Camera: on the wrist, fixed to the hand. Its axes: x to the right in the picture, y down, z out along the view.
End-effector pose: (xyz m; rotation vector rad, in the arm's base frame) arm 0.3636 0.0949 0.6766 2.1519 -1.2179 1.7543
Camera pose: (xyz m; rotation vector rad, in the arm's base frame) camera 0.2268 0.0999 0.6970 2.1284 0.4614 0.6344
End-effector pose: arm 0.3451 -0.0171 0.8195 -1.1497 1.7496 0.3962
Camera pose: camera 0.2185 -0.0662 0.8463 -1.9954 0.2369 -0.3153
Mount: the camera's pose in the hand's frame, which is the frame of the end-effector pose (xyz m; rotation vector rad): 0.0136 0.0752 -0.1154 -0.1000 -0.2940 -1.5650
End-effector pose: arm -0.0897 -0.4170 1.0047 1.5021 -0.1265 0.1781
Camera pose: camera -0.0941 -0.2969 1.0733 1.1515 0.7898 -1.2716
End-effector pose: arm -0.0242 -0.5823 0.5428 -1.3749 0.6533 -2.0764
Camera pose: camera -0.1221 -0.6357 0.4608 1.6762 0.5000 1.7147
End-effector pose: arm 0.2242 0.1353 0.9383 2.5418 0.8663 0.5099
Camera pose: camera 0.2183 0.1190 1.0756 1.1207 2.1254 -0.3130
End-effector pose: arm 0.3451 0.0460 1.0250 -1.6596 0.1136 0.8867
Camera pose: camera 0.3718 -0.0727 0.9589 -1.1527 -1.2726 -0.1152
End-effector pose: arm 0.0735 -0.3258 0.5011 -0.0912 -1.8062 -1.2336
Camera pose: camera 0.1776 -0.3827 0.5724 -1.1691 1.6738 2.0328
